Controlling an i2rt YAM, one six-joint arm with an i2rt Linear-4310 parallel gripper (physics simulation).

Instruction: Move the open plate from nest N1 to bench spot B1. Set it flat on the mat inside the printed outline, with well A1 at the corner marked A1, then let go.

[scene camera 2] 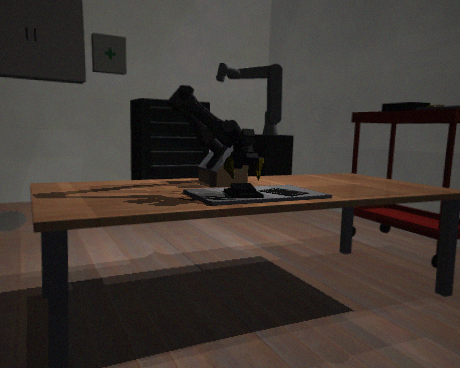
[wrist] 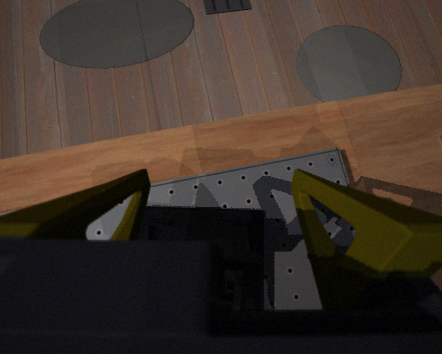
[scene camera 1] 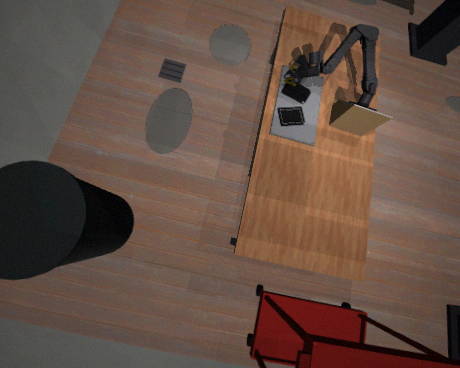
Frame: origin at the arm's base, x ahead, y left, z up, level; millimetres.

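Where they show: gripper, between the fingertips: (scene camera 2: 246, 178) (wrist: 220, 177) (scene camera 1: 286, 75); arm's base, origin of its link: (scene camera 2: 221, 151) (scene camera 1: 361, 106).
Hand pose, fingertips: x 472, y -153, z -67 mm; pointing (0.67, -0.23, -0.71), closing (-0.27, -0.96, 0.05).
Each offset is from my fingertips to the top centre of the thing. "spot": to the spot under its first point. Level surfaces: height alone.
A black plate-shaped block {118 mm back, 60 mm left, 42 mm down} (scene camera 1: 296, 93) (scene camera 2: 242, 189) (wrist: 205, 220) sits on the grey mat (scene camera 1: 305, 134) (scene camera 2: 320, 195) (wrist: 231, 192); plate and nest N1 blend in the dark and cannot be told apart. A flat dark rectangle with a light dashed border {spot: 83 mm back, 236 mm left, 74 mm down} (scene camera 1: 291, 116) (scene camera 2: 285, 191) lies beside it on the mat, like a printed spot; its labels and the A1 corner mark cannot be read. My gripper (scene camera 1: 290, 80) (scene camera 2: 245, 175) (wrist: 220, 177) is open and empty, its yellow fingers apart above the mat. It hangs above the block, toward the mat's far end in scene camera 1.
The wooden table {88 mm down} (scene camera 1: 305, 200) (scene camera 2: 125, 205) (wrist: 170, 145) carries the mat near its long edge. A tan angled box (scene camera 1: 360, 120) (scene camera 2: 222, 176) stands by the arm's base. A red cart (scene camera 1: 310, 315) (scene camera 2: 405, 117) stands off the table's end. Several dark screw holes dot the mat.
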